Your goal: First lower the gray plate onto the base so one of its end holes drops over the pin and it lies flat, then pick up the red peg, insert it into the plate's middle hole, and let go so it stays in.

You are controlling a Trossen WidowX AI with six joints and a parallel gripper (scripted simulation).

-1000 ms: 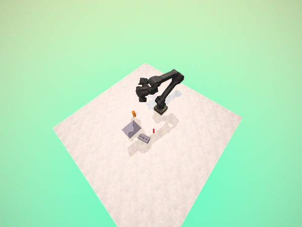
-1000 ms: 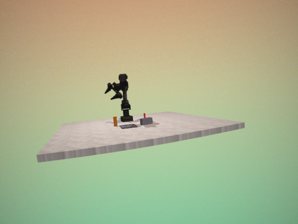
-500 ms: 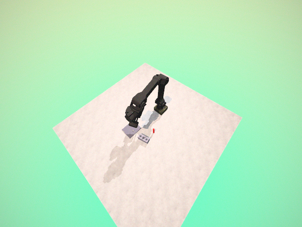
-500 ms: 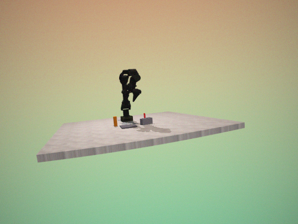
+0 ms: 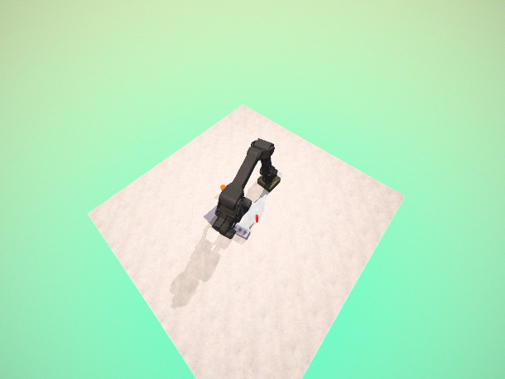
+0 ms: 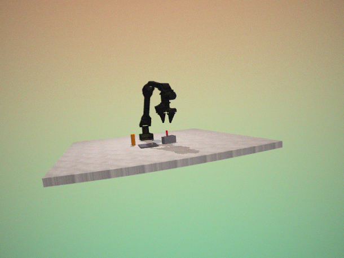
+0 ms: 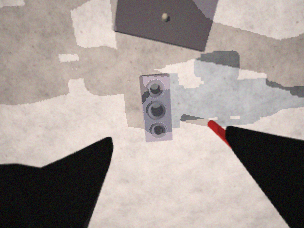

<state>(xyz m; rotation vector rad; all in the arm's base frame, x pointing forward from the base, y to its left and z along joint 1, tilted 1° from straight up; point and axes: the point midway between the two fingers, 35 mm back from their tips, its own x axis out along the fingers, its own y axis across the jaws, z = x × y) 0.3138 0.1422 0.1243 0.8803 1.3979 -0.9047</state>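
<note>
Right now the gray plate is 110 mm below my gripper tip and 10 mm to the left of it. Also, from my gripper tip: dark square base (130 mm to the right, 130 mm below, 40 mm ahead); red peg (100 mm below, 100 mm behind, 10 mm to the left); orange cylinder (250 mm to the right, 100 mm below, 60 mm behind).
</note>
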